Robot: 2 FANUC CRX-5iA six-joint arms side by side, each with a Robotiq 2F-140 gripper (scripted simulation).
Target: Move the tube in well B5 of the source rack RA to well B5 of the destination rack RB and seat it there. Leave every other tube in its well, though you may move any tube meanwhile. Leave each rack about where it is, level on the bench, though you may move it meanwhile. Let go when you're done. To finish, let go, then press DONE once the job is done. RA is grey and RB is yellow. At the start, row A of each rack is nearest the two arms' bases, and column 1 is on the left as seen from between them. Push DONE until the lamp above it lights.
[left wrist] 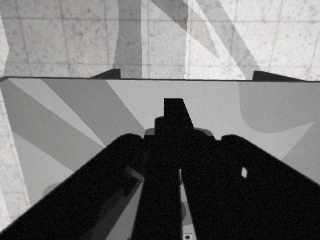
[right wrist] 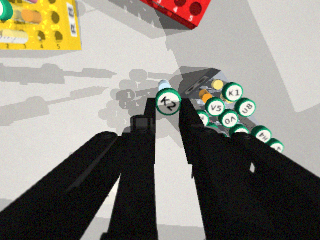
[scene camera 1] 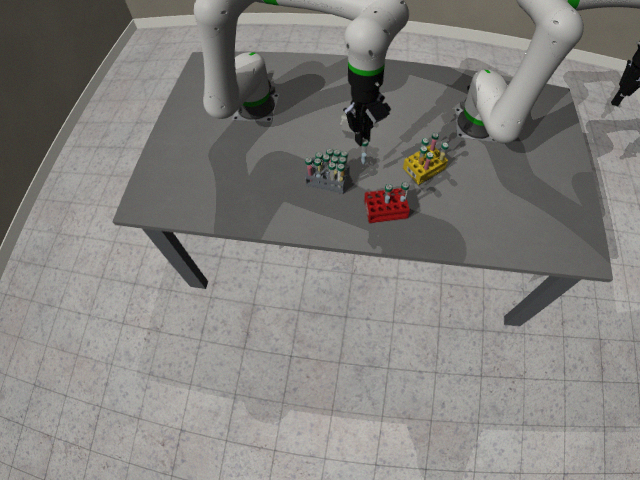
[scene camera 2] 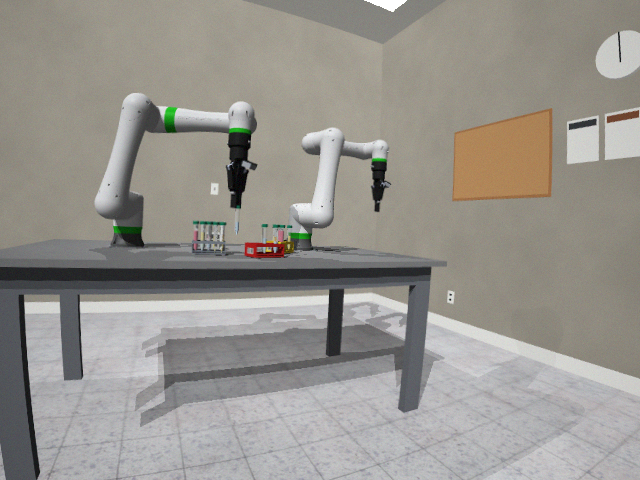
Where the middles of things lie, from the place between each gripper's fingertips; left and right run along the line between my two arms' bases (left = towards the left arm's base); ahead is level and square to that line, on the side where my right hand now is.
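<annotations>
Counted from my right hand [scene camera 1: 362, 141]: grey rack RA [right wrist: 192, 92] 19 cm below, 11 cm to the right, 2 cm ahead; red rack [scene camera 1: 382, 214] 19 cm below, 9 cm to the left, 12 cm ahead; yellow rack RB [scene camera 1: 438, 166] 19 cm below, 22 cm to the left, 6 cm behind. By its middle, the yellow rack RB is nearer to my right hand than to my left hand. By its middle, the red rack is nearer to my right hand than to my left hand.
My left hand is 240 mm above the yellow rack RB, 710 mm to the left of it and 240 mm short of it. Counted from my left hand, the red rack is 240 mm below, 840 mm to the right and 420 mm ahead; the grey rack RA is 240 mm below, 1040 mm to the right and 320 mm ahead.
</annotations>
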